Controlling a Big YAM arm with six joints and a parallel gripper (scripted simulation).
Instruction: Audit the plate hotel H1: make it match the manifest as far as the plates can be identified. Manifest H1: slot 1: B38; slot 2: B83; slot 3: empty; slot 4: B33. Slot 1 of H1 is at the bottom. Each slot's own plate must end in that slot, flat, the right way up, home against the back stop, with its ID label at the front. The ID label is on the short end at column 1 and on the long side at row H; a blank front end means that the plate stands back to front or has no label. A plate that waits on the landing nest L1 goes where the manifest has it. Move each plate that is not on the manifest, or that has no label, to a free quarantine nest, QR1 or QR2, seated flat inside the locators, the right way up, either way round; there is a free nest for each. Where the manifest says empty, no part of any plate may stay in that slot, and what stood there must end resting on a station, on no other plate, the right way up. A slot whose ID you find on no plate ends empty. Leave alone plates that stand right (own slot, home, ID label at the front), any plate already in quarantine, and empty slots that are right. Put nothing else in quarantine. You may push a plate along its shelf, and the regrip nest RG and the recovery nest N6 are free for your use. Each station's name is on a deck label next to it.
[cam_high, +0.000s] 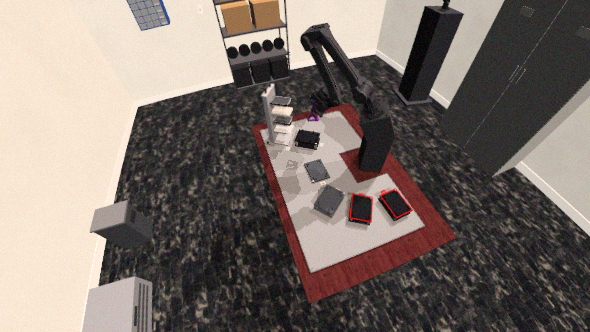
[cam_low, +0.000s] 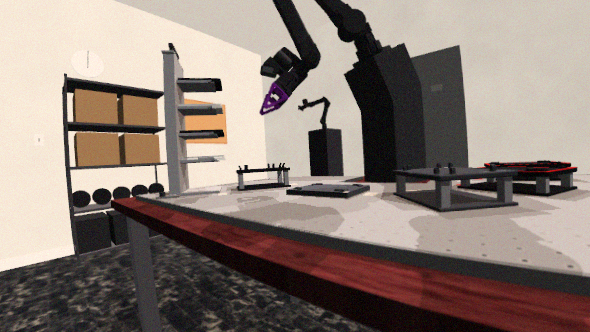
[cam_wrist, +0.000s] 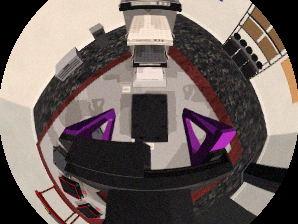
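The white plate lies 18 cm ahead of my hand and 9 cm to the right of it. From my hand the other things lie so: dark plate 18 cm ahead, 9 cm to the right, 8 cm above.
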